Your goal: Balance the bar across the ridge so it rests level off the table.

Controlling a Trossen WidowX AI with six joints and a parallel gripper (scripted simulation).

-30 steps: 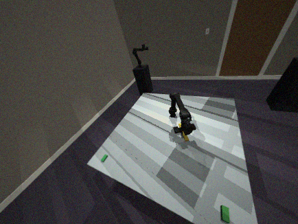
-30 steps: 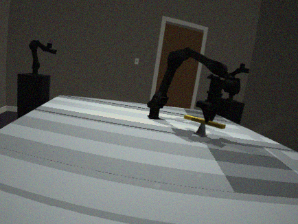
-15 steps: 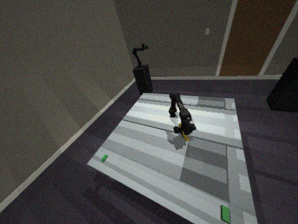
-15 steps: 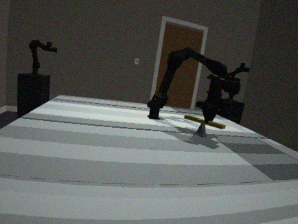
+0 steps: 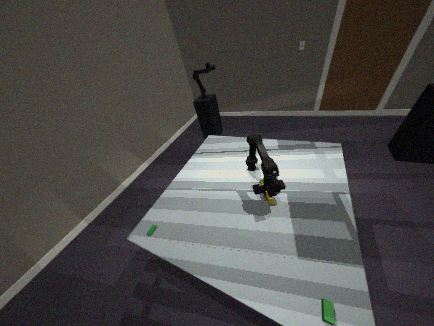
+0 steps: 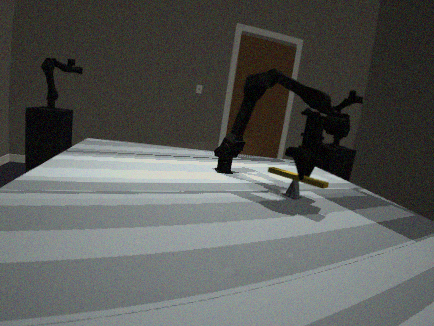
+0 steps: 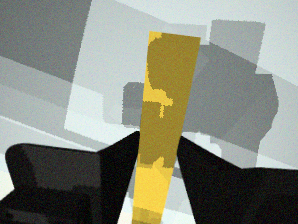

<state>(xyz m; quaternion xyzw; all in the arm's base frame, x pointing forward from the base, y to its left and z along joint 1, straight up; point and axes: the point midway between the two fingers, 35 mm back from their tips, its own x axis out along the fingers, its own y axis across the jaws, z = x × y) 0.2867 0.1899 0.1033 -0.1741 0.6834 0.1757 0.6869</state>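
Now: gripper tip 20 mm past the yellow bar and 10 mm to the left of it.
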